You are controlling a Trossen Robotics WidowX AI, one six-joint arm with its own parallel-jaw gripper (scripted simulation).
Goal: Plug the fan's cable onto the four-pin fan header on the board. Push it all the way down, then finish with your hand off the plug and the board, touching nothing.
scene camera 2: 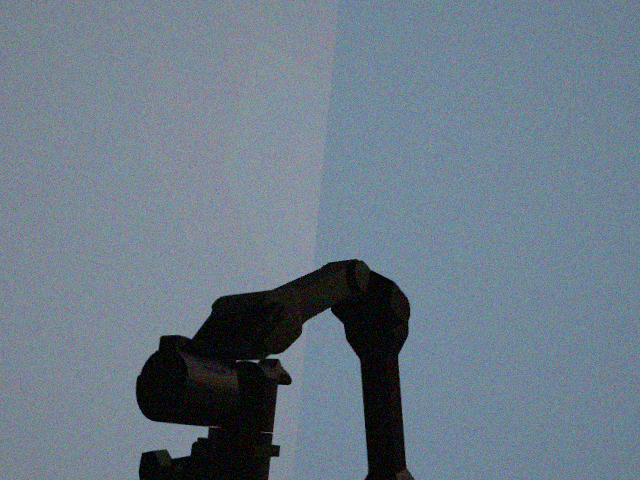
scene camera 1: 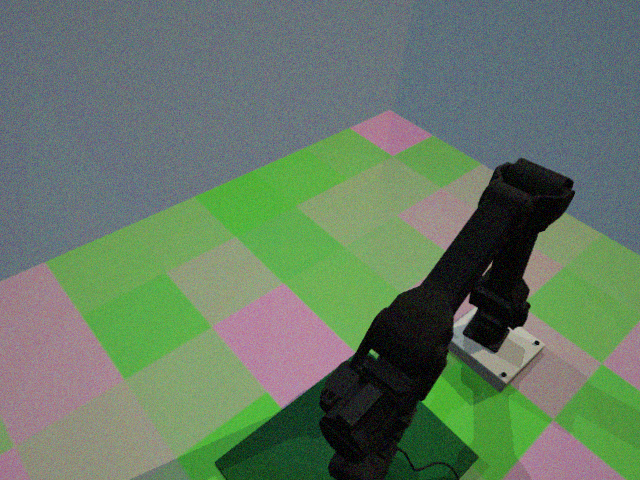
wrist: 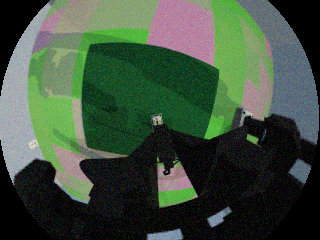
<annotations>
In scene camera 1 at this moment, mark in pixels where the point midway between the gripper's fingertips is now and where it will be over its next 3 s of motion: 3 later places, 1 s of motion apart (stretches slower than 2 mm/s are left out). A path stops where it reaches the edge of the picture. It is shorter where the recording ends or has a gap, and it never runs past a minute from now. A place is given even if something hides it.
My gripper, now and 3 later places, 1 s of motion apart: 375, 446; 373, 453; 372, 456; 375, 444
</annotations>
